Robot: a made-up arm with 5 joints.
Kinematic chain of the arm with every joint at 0, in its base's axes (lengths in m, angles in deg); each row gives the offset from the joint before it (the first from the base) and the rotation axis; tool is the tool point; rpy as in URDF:
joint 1: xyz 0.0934 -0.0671 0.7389 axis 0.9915 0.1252 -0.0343
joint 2: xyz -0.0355 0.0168 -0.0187 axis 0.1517 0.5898 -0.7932
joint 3: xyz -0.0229 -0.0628 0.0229 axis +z
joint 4: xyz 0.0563 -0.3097 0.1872 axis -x
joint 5: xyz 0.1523 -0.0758 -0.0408 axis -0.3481 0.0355 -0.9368
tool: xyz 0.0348 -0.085 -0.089 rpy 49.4 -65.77 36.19
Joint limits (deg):
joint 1: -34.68..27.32
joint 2: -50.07..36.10
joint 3: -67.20..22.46
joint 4: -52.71..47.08
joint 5: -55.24..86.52
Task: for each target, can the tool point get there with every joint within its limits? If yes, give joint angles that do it. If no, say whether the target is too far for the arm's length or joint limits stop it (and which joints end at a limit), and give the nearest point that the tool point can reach.
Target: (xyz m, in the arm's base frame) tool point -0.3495 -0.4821 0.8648
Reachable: yes | joints 2.09 29.47 -48.70 2.82 12.87
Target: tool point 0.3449 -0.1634 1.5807
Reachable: no: too far | nearest point 0.3020 -0.1703 1.3280 | short by 0.256 m
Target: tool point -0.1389 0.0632 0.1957
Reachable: no: joint limits stop it (at a limit: joint 1, joint 2, joint 4) | nearest point 0.0875 -0.3571 0.4606 | short by 0.546 m
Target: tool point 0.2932 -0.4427 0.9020
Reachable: yes | joints -26.84 12.87 8.41 -24.21 -29.79
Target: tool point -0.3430 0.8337 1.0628
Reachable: no: too far | nearest point -0.3827 0.0078 1.0995 | short by 0.828 m
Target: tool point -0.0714 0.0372 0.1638
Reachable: no: joint limits stop it (at a limit: joint 1, joint 2, joint 3, joint 4) | nearest point 0.1404 -0.3306 0.4548 | short by 0.515 m
